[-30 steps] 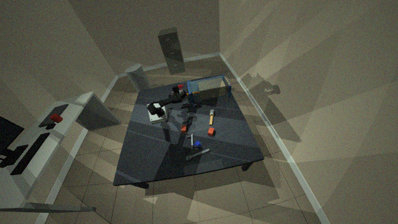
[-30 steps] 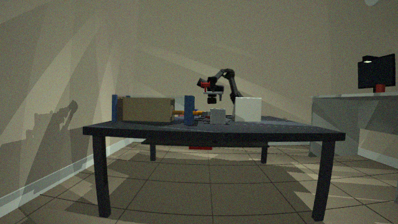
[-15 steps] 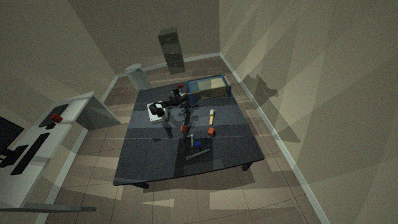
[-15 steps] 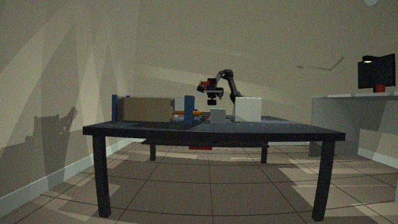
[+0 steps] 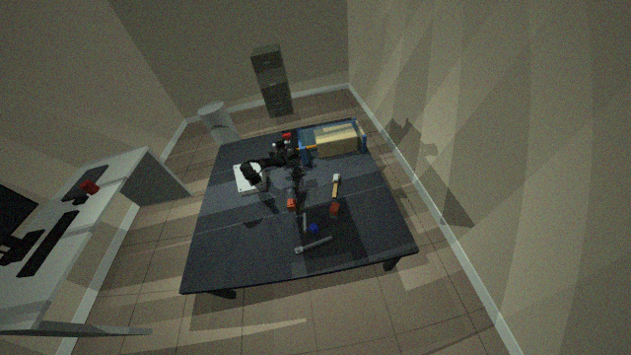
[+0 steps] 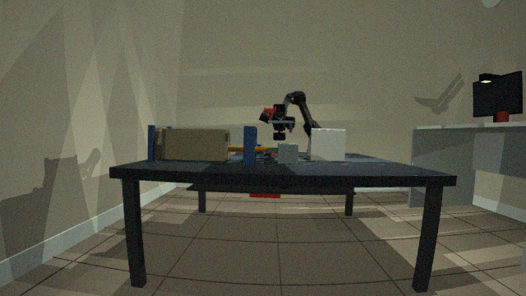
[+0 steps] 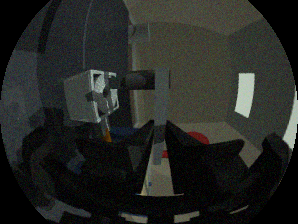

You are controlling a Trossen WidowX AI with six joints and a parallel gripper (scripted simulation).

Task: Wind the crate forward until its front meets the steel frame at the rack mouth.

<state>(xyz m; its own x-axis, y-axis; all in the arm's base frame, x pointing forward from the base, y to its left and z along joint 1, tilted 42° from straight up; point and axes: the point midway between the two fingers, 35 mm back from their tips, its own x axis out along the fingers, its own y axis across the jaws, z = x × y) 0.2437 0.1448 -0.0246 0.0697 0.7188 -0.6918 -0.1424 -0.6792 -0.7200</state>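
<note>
My gripper tip is now 5 cm short of the red knob, 1 cm to the left of it and 4 cm below it. Round my gripper tip: crank arm (1 cm ahead, 1 cm above); grey winch (4 cm behind, 6 cm to the left, 16 cm below); blue frame (13 cm ahead, 4 cm to the left, 9 cm below).
</note>
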